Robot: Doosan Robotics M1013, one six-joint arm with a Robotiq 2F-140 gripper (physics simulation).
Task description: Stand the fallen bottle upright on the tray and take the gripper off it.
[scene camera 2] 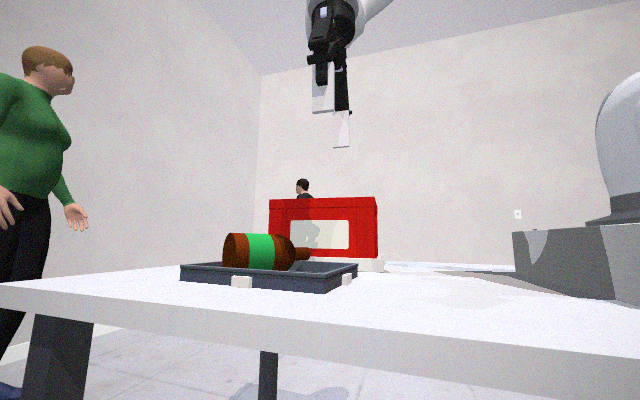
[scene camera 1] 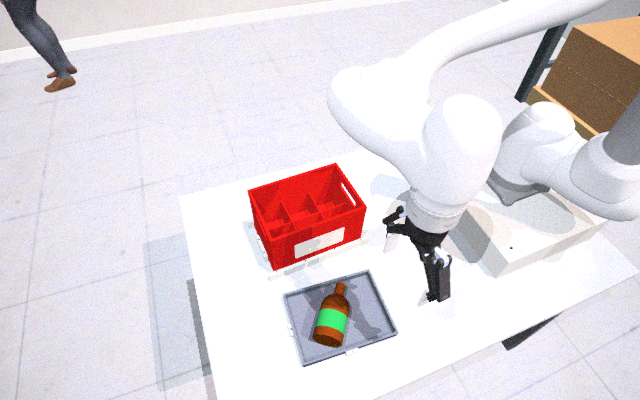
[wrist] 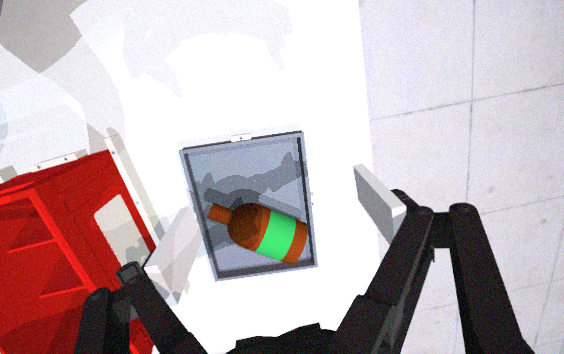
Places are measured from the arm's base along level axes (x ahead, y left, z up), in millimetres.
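Pixels of known places: gripper, fingertip midpoint: (scene camera 2: pixel 333 132) (scene camera 1: pixel 405 275) (wrist: pixel 274 203); arm's base, origin of the base link: (scene camera 1: pixel 509 178).
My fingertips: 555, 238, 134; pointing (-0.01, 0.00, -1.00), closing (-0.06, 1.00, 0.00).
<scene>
Ahead of a thing's pixels: the offset from my fingertips to its top centre, as dx, dy, dz.
The brown bottle @(+131, -53, -161) (scene camera 1: pixel 332 320) (scene camera 2: pixel 261 251) (wrist: pixel 279 234) with a green label lies on its side in the grey tray @(+117, -51, -215) (scene camera 1: pixel 306 340) (scene camera 2: pixel 280 283) (wrist: pixel 220 165). Its neck points toward the red crate, and its base is near the opposite side of the tray. My gripper (scene camera 1: pixel 407 272) (scene camera 2: pixel 332 125) (wrist: pixel 274 203) is open and empty, high above the table and pointing down. In the wrist view the bottle and tray show below and between the spread fingers. The fingers are well apart from the bottle.
A red crate @(+108, -326, -65) (scene camera 1: pixel 352 230) (scene camera 2: pixel 322 202) (wrist: pixel 112 170) with compartments stands beside the tray. The pale block (scene camera 1: pixel 520 260) (scene camera 2: pixel 555 270) under the arm's base stands on the table. Small light brackets sit at the tray and crate edges. People stand beyond the table.
</scene>
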